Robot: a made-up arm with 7 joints.
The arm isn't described. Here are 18 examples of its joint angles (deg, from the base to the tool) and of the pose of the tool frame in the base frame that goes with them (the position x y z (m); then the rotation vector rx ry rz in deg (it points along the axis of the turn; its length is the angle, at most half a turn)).
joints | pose
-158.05 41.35 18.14 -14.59 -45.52 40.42 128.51 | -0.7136 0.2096 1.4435 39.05 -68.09 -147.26
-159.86 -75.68 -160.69 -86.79 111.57 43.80 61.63 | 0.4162 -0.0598 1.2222 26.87 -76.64 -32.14
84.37 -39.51 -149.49 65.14 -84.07 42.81 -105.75 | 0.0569 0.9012 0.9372 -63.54 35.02 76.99
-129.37 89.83 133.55 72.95 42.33 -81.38 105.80 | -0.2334 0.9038 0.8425 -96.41 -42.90 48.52
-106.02 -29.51 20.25 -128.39 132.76 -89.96 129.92 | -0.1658 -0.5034 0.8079 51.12 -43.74 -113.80
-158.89 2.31 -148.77 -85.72 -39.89 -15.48 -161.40 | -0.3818 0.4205 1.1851 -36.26 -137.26 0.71
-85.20 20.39 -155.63 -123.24 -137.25 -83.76 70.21 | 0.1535 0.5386 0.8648 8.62 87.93 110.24
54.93 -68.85 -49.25 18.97 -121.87 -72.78 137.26 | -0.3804 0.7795 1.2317 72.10 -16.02 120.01
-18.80 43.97 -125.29 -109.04 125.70 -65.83 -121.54 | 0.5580 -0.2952 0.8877 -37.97 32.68 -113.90
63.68 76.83 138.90 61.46 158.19 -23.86 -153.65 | -0.0993 -0.7820 1.1540 32.18 -71.80 -91.97
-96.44 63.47 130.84 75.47 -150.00 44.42 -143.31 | 0.3669 0.5989 1.2214 2.61 23.60 38.54
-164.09 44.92 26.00 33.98 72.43 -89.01 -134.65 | -0.8701 0.1783 1.0982 79.62 -116.97 56.20
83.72 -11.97 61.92 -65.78 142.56 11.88 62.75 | 0.3713 0.4274 1.3228 106.90 88.07 70.25
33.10 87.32 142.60 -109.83 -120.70 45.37 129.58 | 0.3995 -0.0787 0.2087 -20.74 163.52 2.14
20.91 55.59 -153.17 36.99 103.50 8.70 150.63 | 0.6625 -0.1219 1.4690 33.94 0.59 33.87
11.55 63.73 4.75 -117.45 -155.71 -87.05 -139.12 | 0.2452 -0.0654 1.2234 90.21 -21.86 71.67
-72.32 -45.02 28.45 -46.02 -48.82 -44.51 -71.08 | -0.4353 -0.8162 0.9792 134.57 -38.97 -59.28
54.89 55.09 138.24 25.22 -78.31 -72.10 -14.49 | 0.3559 -0.6265 1.4040 34.03 18.56 49.35
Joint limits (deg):
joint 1: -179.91..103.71
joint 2: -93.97..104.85
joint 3: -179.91..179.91
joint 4: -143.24..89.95
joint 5: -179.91..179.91
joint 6: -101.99..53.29
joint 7: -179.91..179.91
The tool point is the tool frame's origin. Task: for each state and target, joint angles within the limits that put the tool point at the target. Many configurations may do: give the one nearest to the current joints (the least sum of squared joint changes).
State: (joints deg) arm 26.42 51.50 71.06 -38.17 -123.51 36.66 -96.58
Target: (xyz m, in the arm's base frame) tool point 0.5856 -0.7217 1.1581
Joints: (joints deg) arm 62.25 58.98 72.98 -19.53 -122.06 35.32 -97.28
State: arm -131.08 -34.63 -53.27 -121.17 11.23 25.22 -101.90
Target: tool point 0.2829 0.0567 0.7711
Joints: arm -139.56 6.91 -55.00 -143.24 9.52 7.84 -104.94
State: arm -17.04 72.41 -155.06 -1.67 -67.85 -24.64 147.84
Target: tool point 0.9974 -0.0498 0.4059
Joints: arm -2.87 83.47 -151.75 -38.73 -61.33 -36.12 150.49
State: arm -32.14 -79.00 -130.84 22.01 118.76 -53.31 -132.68
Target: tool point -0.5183 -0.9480 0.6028
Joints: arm -63.60 -76.06 -139.07 17.72 115.79 -60.69 -133.30
